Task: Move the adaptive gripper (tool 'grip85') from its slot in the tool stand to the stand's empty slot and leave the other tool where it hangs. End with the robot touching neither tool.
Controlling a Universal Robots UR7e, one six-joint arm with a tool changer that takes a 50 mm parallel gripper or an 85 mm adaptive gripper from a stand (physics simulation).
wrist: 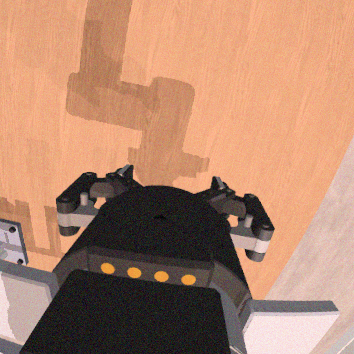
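Places are measured from the arm's base along level axes (x ahead, y left, z up), in centimetres.
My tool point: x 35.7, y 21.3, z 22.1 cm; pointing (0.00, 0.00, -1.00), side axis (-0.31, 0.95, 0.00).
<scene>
For each thing: its middle in the pictures, then the offset to it from my tool point. "spot": a spot on its surface instead. Level surfaces: height alone.
- pale plate with a grey edge, body centre: (273, 341) dx -1.4, dy +4.4, dz -1.5 cm
- similar plate, body centre: (20, 307) dx +1.4, dy -4.4, dz -1.5 cm
- blue-grey foot plate with dark screws, surface spot: (12, 240) spot: dx +35.7, dy -26.5, dz -31.3 cm
- wooden table top, surface height: dz -32.5 cm
The adaptive gripper (172, 179) is on the arm's wrist, its black body filling the lower middle of the wrist view. Its two fingers stand wide apart with nothing between them, so it is open. A pale plate with a grey edge (290, 327) sticks out at the lower right of the body, and a similar plate (30, 305) at the lower left. Part of a blue-grey foot plate with dark screws (12, 240) lies at the left edge, left of the gripper and apart from it. The stand's slots and the other tool do not show.
The wooden table top (260, 75) lies below the gripper and bears the arm's shadow. More shadow bars fall on it near the foot plate. The table's edge runs diagonally at the right, with a pale grey floor (325, 240) beyond it.
</scene>
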